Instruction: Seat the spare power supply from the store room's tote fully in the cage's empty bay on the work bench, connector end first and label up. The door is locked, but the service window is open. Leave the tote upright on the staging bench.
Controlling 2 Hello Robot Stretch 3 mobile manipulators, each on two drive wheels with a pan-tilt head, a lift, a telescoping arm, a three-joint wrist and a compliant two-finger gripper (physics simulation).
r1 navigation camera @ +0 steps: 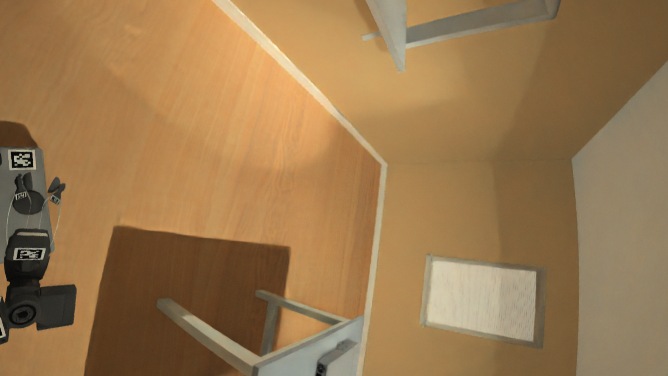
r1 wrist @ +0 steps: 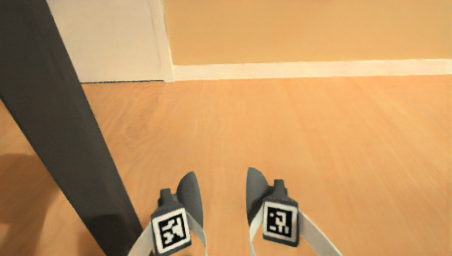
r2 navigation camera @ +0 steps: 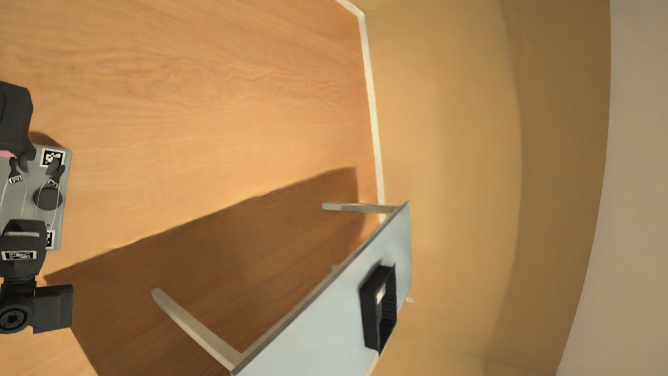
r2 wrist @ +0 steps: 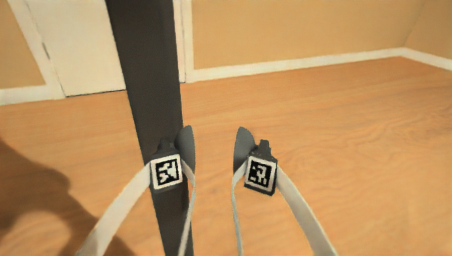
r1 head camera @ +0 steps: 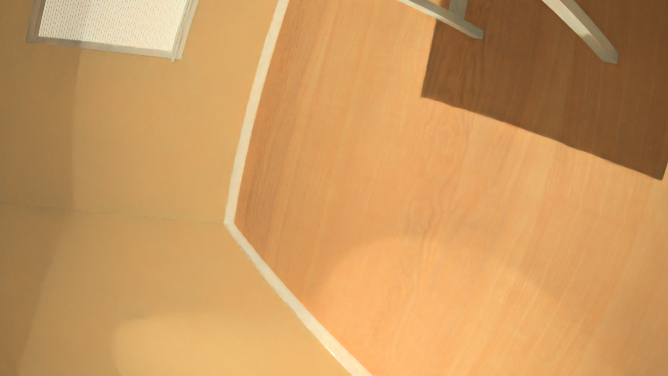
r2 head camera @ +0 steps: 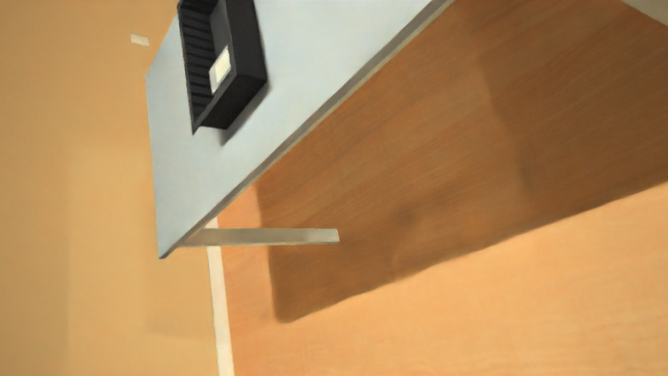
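Note:
The black tote [r2 head camera: 247, 62] [r2 navigation camera: 370, 312] stands upright on the staging bench [r2 head camera: 325, 45] [r2 navigation camera: 320, 325]. Inside it shows a pale patch [r2 head camera: 220, 69] [r2 navigation camera: 381, 293], probably the power supply's label; the tote's walls hide the rest. In r1's navigation view, part of the grey cage [r1 navigation camera: 336, 357] shows at the lower edge on the work bench [r1 navigation camera: 300, 350]; its bay cannot be made out. The r1 gripper [r1 wrist: 223, 192] [r1 navigation camera: 41, 184] is open and empty above the floor, away from the bench. The r2 gripper [r2 wrist: 214, 150] [r2 navigation camera: 37, 167] is open and empty, well away from the tote.
Work bench legs [r1 head camera: 582, 32] [r1 navigation camera: 210, 332] stand on the floor. A pale framed panel [r1 head camera: 110, 25] [r1 navigation camera: 482, 300] is on r1's wall. Grey frame parts [r1 navigation camera: 392, 30] jut out high on another wall. A white door [r1 wrist: 115, 40] [r2 wrist: 80, 45] shows in both wrist views.

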